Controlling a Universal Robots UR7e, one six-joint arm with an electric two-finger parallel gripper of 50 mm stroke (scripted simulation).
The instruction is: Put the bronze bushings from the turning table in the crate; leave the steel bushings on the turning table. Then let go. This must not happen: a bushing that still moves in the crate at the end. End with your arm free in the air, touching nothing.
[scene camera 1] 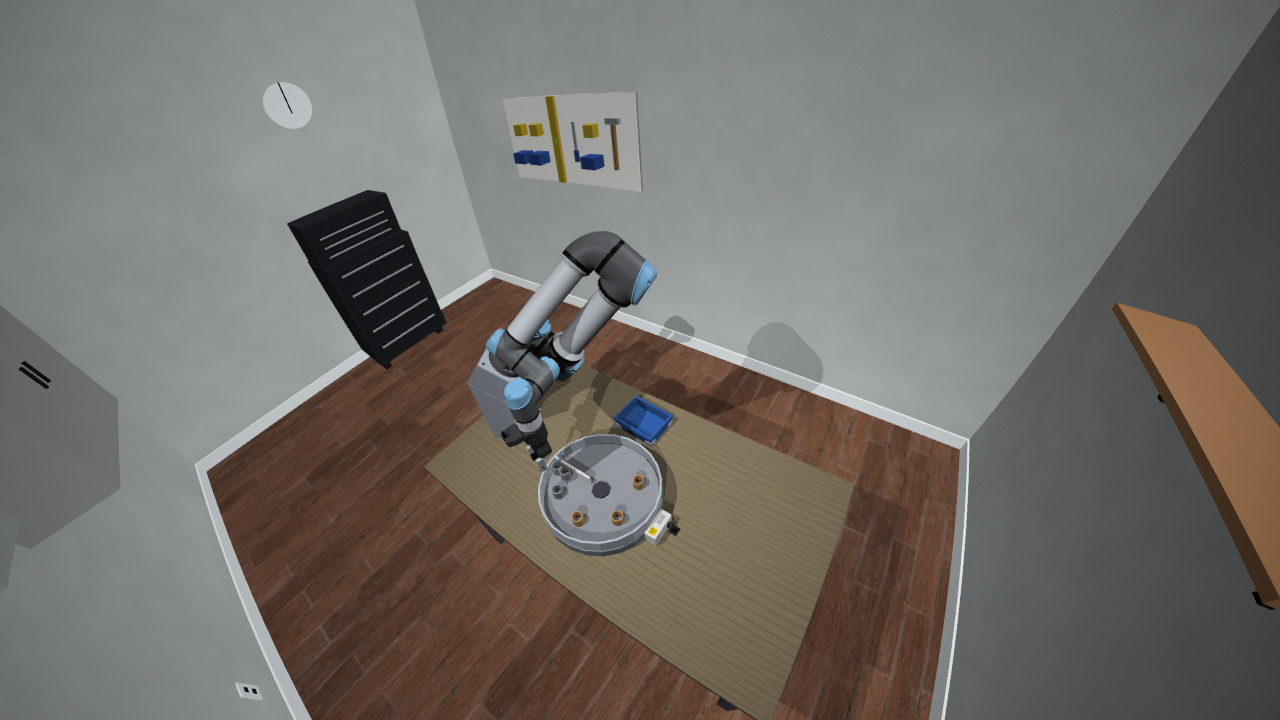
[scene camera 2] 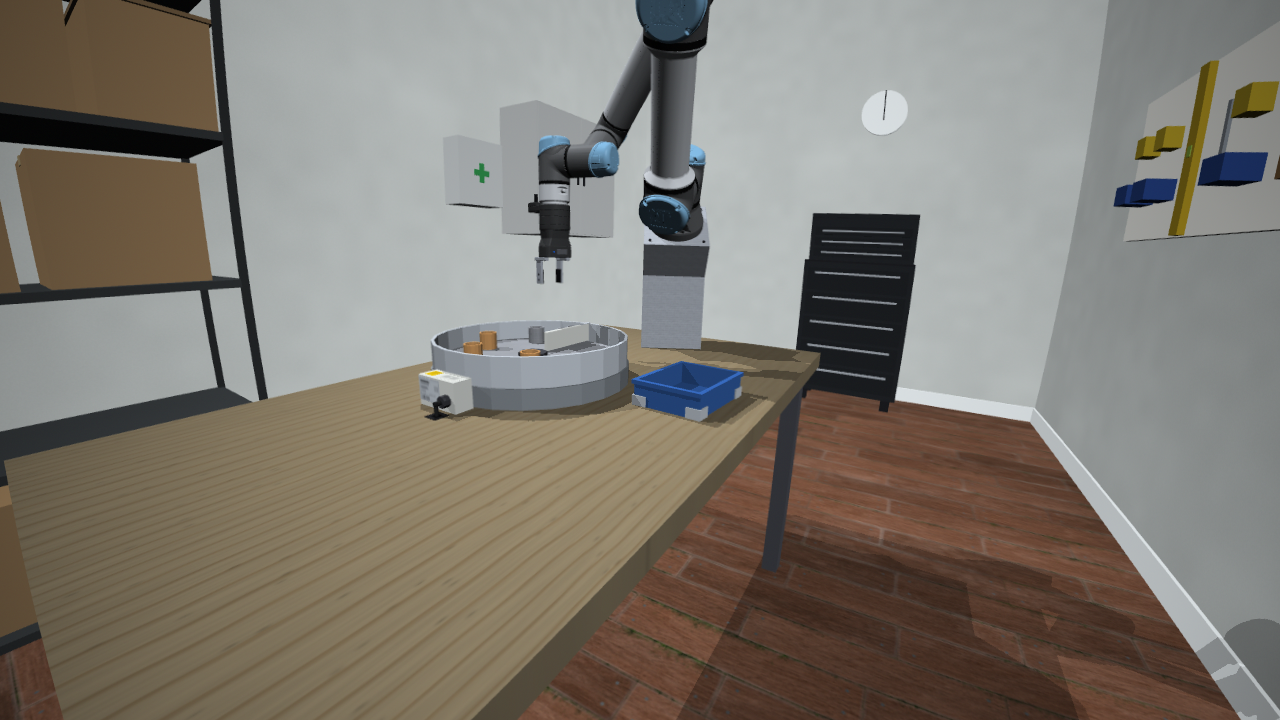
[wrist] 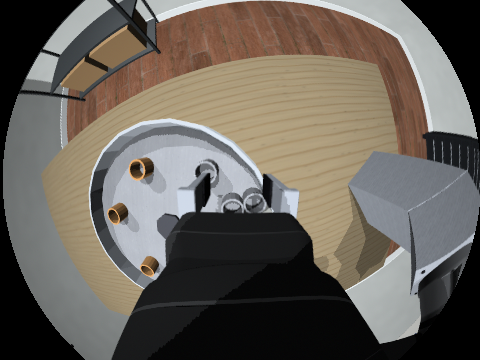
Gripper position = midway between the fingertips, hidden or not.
In view: the gripper (scene camera 2: 550, 283), a blue crate (scene camera 2: 679, 389) and a round grey turning table (scene camera 1: 611, 467).
The gripper shows as well in the wrist view (wrist: 236, 184). The blue crate is seen too in scene camera 1 (scene camera 1: 638, 415). The round grey turning table also shows in the wrist view (wrist: 152, 206).
